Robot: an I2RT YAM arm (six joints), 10 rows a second.
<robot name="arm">
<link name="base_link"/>
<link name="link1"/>
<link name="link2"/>
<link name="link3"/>
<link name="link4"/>
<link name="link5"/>
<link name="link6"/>
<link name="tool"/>
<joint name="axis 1" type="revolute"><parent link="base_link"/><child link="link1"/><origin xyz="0.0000 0.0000 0.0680" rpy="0.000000 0.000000 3.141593"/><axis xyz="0 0 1"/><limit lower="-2.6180" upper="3.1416"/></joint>
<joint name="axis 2" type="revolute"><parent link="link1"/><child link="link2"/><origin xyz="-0.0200 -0.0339 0.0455" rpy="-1.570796 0.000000 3.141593"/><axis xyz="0 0 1"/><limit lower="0.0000" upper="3.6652"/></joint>
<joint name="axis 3" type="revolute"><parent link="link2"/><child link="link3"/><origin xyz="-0.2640 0.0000 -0.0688" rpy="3.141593 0.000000 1.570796"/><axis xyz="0 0 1"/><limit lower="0.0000" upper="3.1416"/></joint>
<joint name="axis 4" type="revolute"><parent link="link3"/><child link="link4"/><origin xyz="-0.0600 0.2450 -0.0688" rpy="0.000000 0.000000 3.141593"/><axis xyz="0 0 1"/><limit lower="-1.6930" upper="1.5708"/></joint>
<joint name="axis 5" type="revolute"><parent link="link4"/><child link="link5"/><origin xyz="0.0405 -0.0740 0.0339" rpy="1.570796 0.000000 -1.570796"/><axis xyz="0 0 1"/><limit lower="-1.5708" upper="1.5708"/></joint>
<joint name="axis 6" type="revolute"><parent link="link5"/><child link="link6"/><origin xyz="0.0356 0.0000 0.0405" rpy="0.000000 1.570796 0.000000"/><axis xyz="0 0 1"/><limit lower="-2.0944" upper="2.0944"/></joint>
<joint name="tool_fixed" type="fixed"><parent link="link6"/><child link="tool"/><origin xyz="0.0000 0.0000 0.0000" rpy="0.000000 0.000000 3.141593"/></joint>
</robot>
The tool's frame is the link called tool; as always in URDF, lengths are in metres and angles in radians.
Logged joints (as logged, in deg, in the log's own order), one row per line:
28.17 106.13 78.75 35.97 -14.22 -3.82
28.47 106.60 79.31 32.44 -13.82 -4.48
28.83 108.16 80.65 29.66 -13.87 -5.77
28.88 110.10 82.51 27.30 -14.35 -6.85
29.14 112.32 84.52 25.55 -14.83 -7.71
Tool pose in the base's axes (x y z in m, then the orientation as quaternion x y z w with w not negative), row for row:
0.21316 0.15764 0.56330 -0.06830 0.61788 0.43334 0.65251
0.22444 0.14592 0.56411 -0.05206 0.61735 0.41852 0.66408
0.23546 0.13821 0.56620 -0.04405 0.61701 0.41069 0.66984
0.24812 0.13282 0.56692 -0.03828 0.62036 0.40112 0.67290
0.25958 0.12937 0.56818 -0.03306 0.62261 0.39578 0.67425
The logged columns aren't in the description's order. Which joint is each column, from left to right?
Columns, left to right: axis 6, axis 3, axis 2, axis 1, axis 4, axis 5.
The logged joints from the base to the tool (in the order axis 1, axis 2, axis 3, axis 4, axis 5, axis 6), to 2 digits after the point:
35.97 78.75 106.13 -14.22 -3.82 28.17
32.44 79.31 106.60 -13.82 -4.48 28.47
29.66 80.65 108.16 -13.87 -5.77 28.83
27.30 82.51 110.10 -14.35 -6.85 28.88
25.55 84.52 112.32 -14.83 -7.71 29.14

